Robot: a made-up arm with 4 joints.
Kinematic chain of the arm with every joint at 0, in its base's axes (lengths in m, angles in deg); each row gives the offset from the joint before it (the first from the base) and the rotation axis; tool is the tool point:
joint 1: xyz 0 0 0.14 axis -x
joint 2: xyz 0 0.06 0.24 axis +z
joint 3: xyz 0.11 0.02 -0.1 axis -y
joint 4: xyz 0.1 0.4 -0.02 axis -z
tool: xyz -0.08 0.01 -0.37
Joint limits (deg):
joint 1: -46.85..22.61
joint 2: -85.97..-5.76
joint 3: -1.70..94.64
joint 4: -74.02..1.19
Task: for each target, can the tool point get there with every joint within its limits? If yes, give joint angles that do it. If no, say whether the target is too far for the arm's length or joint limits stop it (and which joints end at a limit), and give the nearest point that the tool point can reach.
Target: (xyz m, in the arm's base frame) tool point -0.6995 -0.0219 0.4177
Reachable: no: joint limits stop it (at a limit: joint 1, joint 2, joint 3) | nearest point 0.1620 0.4810 0.2868 | short by 1.006 m
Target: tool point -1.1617 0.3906 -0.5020
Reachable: no: too far | nearest point 0.1594 0.3344 -0.2705 | short by 1.342 m
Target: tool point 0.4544 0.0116 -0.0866
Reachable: yes | joints 16.36 -50.01 18.59 -57.67
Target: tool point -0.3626 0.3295 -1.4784
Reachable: no: too far | nearest point 0.1614 0.3446 -0.2748 | short by 1.313 m
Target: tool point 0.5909 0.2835 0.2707
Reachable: yes | joints -15.85 -17.40 73.54 -11.57
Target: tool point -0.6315 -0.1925 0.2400
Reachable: no: joint limits stop it (at a limit: joint 1, joint 2, joint 4) | nearest point 0.3723 -0.3347 0.1270 | short by 1.020 m
